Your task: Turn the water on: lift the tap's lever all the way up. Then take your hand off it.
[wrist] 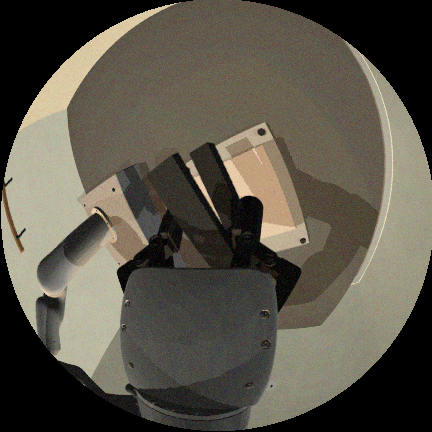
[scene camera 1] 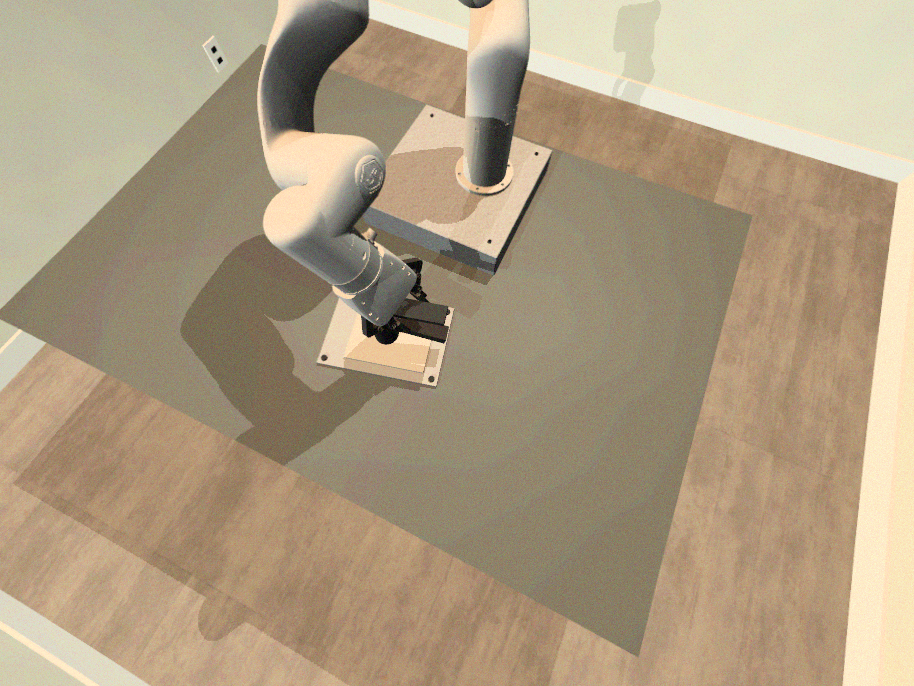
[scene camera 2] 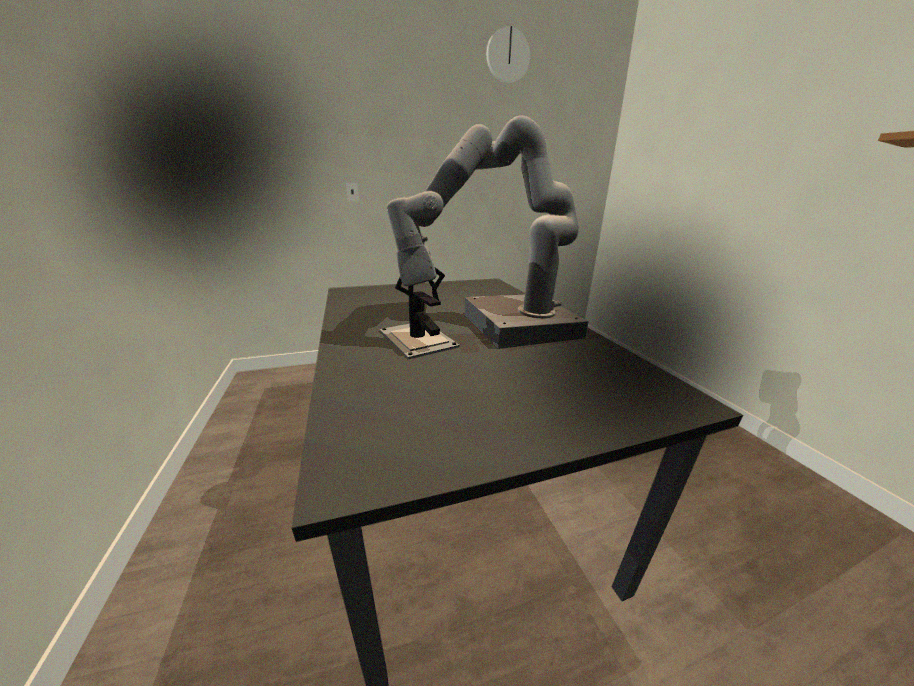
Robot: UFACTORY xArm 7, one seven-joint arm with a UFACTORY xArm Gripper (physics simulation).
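Frame: origin at the arm's base, x right, y ahead, z up, level; millimetres.
Where they show: gripper, between the fingertips: (wrist: 204, 208) (scene camera 1: 413, 314) (scene camera 2: 426, 306); arm's base, origin of its link: (wrist: 103, 223) (scene camera 1: 484, 173) (scene camera 2: 536, 312).
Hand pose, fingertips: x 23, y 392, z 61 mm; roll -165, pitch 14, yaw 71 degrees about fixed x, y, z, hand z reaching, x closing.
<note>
Things, the pixels of their top centre, and the offset from my fingertips. "pt": a spot on its surface instead. Level surfaces: height alone.
- upright body, a spot on its surface: (wrist: 251, 212) (scene camera 1: 388, 333) (scene camera 2: 414, 321) pt dx +48, dy +25, dz -60 mm
- pale plate, a spot on its surface: (wrist: 286, 243) (scene camera 1: 331, 342) pt dx +168, dy +56, dz -119 mm
- dark spout, centre of its top: (wrist: 214, 193) (scene camera 1: 416, 322) (scene camera 2: 426, 316) dx -4, dy +2, dz -28 mm
- tan block, a spot on its surface: (wrist: 275, 190) (scene camera 1: 386, 359) pt dx +48, dy +61, dz -113 mm
- same dark table, height of its surface: dz -127 mm
The tap is black, with an upright body (scene camera 1: 386, 333) (scene camera 2: 416, 319) (wrist: 251, 212) on a pale plate (scene camera 1: 333, 343) (wrist: 286, 243). Its flat bar lever (scene camera 1: 426, 311) (scene camera 2: 425, 298) (wrist: 185, 200) lies above the dark spout (scene camera 1: 429, 330) (scene camera 2: 426, 324) (wrist: 212, 170), with a gap between them in scene camera 2. My gripper (scene camera 1: 394, 308) (scene camera 2: 422, 290) (wrist: 204, 208) is at the lever's rear part, one finger on each side, and looks shut on it. The arm's wrist hides part of the contact in scene camera 1.
A tan block (scene camera 1: 383, 357) (wrist: 275, 190) sits on the tap's plate beside the body. The robot's thick base slab (scene camera 1: 435, 199) (scene camera 2: 542, 330) (wrist: 112, 200) stands close behind the tap, on the same dark table (scene camera 1: 575, 413) (scene camera 2: 472, 420).
</note>
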